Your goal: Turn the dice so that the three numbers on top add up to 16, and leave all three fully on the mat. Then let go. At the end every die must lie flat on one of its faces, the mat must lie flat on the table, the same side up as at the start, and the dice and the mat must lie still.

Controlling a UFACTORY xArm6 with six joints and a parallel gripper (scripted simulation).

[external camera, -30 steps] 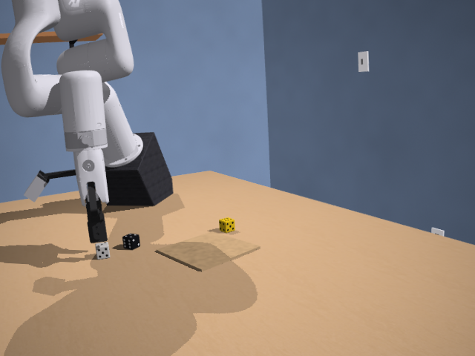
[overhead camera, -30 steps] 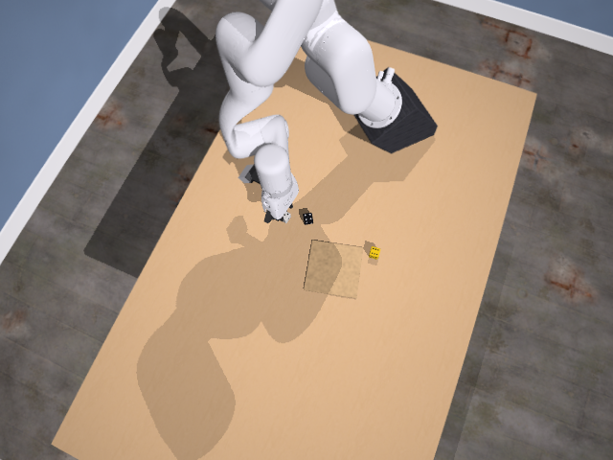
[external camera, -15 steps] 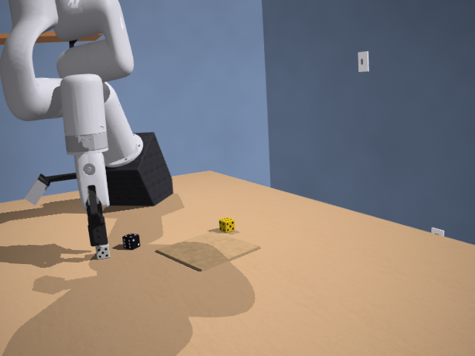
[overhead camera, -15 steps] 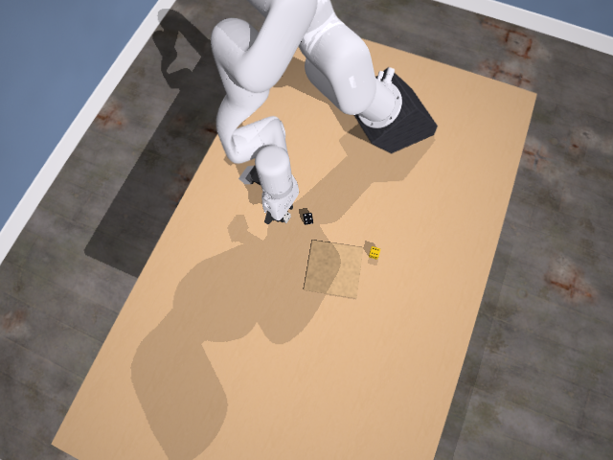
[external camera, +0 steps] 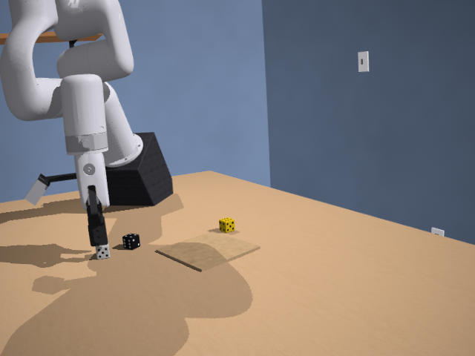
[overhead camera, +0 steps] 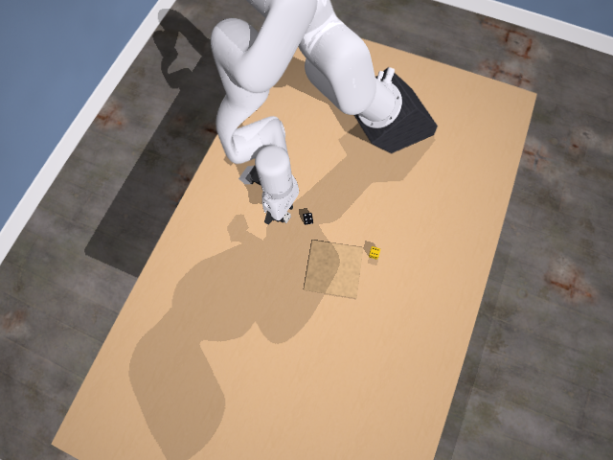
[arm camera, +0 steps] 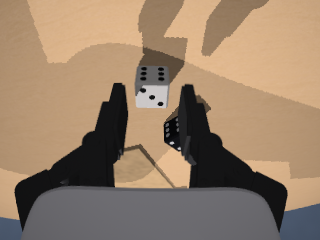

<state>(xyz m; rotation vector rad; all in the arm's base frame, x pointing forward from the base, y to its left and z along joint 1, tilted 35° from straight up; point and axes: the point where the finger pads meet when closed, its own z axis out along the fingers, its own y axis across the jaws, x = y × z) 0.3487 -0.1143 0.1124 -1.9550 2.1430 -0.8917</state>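
The white die is 40 mm below my hand. Round my hand: tan mat (90 mm ahead, 180 mm to the left, 50 mm below); then yellow die (10 mm ahead, 270 mm to the left, 40 mm below); then black die (20 mm behind, 70 mm to the left, 40 mm below).
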